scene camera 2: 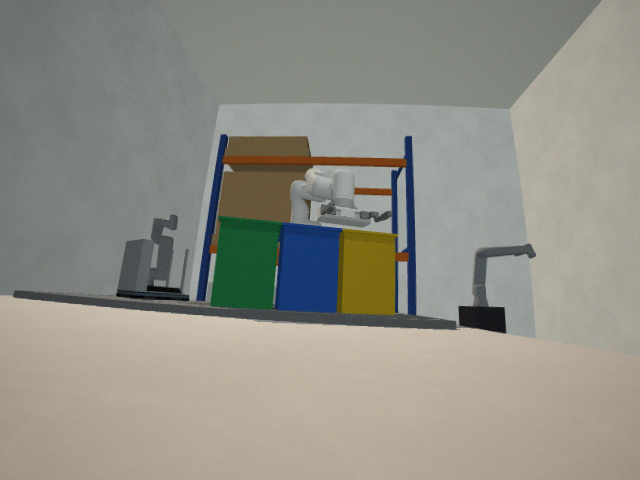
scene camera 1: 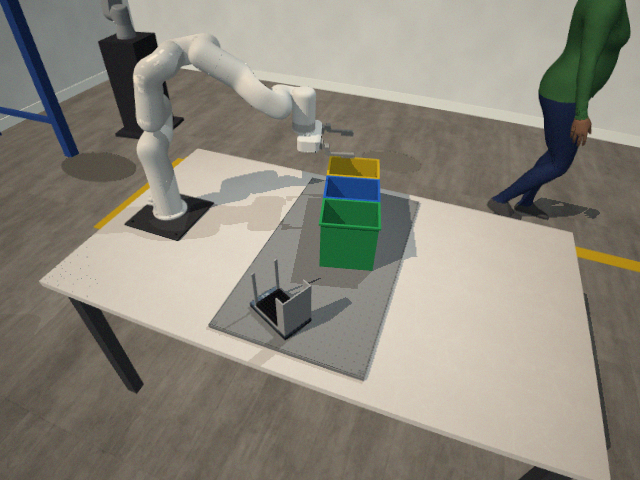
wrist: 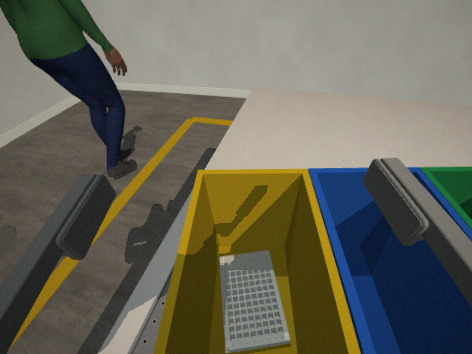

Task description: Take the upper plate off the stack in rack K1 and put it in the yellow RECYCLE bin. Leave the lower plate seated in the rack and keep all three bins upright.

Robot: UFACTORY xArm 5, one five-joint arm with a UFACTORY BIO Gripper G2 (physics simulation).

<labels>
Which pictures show the white gridded plate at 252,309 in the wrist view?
The wrist view only.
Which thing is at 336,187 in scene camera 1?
A blue bin.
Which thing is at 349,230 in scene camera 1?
A green bin.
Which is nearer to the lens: the blue bin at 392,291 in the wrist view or the yellow recycle bin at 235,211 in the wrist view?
The yellow recycle bin.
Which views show the blue bin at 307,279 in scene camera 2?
Scene camera 2, scene camera 1 and the wrist view: all of them.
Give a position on a green bin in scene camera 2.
244,277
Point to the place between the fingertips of my gripper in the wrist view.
At 236,176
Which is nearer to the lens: the white gridded plate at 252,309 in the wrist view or the yellow recycle bin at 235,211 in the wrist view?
The yellow recycle bin.
</labels>
